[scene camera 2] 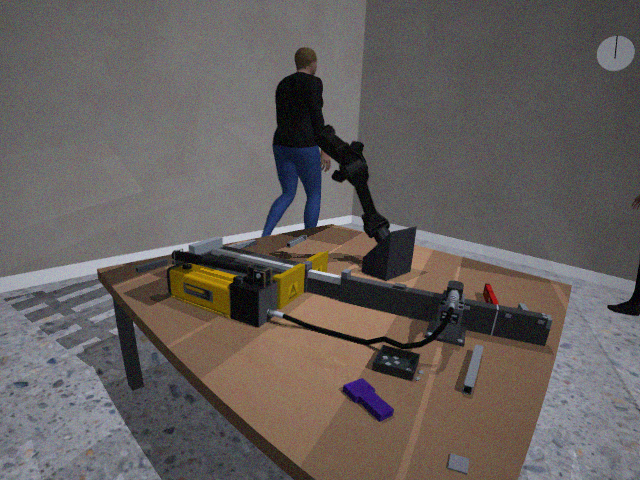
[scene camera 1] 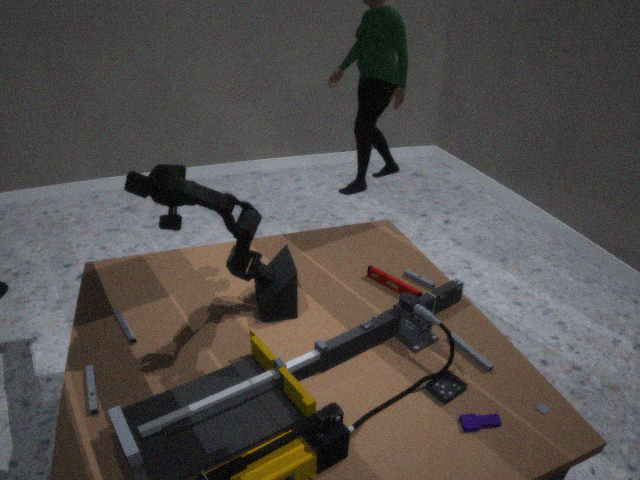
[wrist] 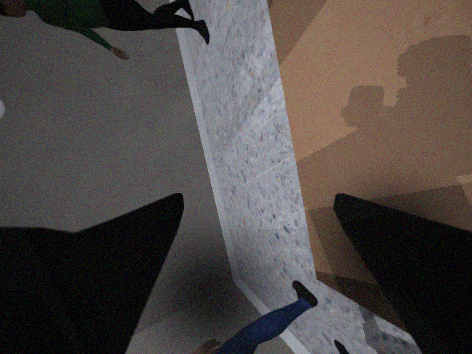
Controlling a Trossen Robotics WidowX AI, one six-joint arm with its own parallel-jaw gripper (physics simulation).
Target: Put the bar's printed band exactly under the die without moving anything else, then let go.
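Frame: origin at the arm's base, x left, y back, z up, level; metres.
Seen in the pictures: gripper, fingertip midpoint: (wrist: 258,200); arm's base at its link origin: (scene camera 2: 388,244) (scene camera 1: 268,277).
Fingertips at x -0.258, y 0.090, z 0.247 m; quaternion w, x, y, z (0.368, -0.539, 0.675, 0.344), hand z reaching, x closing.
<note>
Pixels of each thing's top centre, then the offset from my fingertips to it. "spot": a spot on its surface instead.
- long light-grey bar at a spot on its surface: (scene camera 1: 232,390) spot: dx +0.123, dy -0.529, dz -0.277 m
- yellow-black machine at a spot on its surface: (scene camera 1: 279,461) spot: dx +0.210, dy -0.758, dz -0.264 m
- dark rail at a spot on its surface: (scene camera 1: 361,333) spot: dx +0.486, dy -0.376, dz -0.273 m
- black tray at a spot on its surface: (scene camera 2: 396,361) (scene camera 1: 442,386) spot: dx +0.669, dy -0.553, dz -0.343 m
- purple piece at its top centre: (scene camera 2: 369,396) (scene camera 1: 481,419) dx +0.717, dy -0.695, dz -0.333 m
- red level at its top centre: (scene camera 2: 493,296) (scene camera 1: 394,279) dx +0.686, dy -0.082, dz -0.308 m
A long light-grey bar (scene camera 1: 232,390) (scene camera 2: 258,260) lies along the dark machine bed, passes the yellow plate and ends near the dark rail. Its printed band cannot be made out. The die's station seems to be the grey bracketed head (scene camera 1: 415,330) (scene camera 2: 450,315) with a cable, astride the rail; the die itself is too small to tell. My gripper (scene camera 1: 130,182) (scene camera 2: 325,131) (wrist: 258,200) is open and empty, high above the table's far left part in scene camera 1, well away from the bar.
A yellow-black machine (scene camera 1: 279,461) (scene camera 2: 204,290) stands beside the bed. A dark rail (scene camera 1: 361,333) (scene camera 2: 382,297), black tray (scene camera 1: 446,386) (scene camera 2: 396,361), purple piece (scene camera 1: 479,421) (scene camera 2: 368,398), red level (scene camera 1: 392,281) (scene camera 2: 490,294) and several short grey bars are on the table. Two people are nearby.
</note>
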